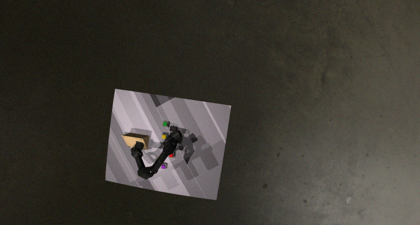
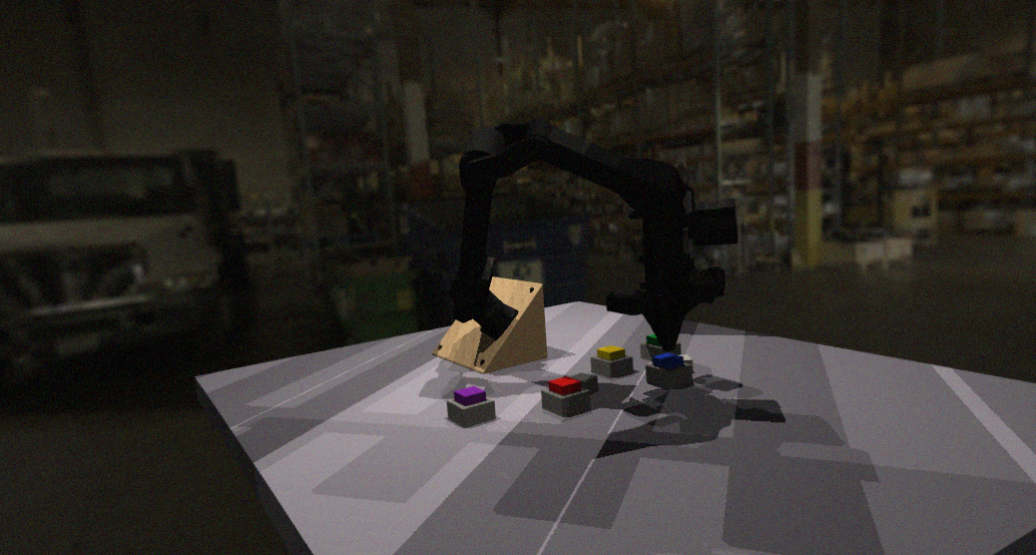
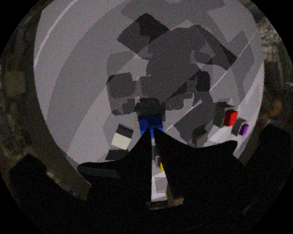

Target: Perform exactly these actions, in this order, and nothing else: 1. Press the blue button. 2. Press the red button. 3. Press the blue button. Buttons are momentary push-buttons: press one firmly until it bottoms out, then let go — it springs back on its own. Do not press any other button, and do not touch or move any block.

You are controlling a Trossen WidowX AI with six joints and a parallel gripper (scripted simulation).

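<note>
Right now the blue button is 20 mm below my gripper tip. Also, from my gripper tip: yellow button: 100 mm behind, 40 mm to the right, 20 mm below; then green button: 110 mm behind, 80 mm to the left, 20 mm below; then white block: 40 mm behind, 60 mm to the left, 40 mm below.
</note>
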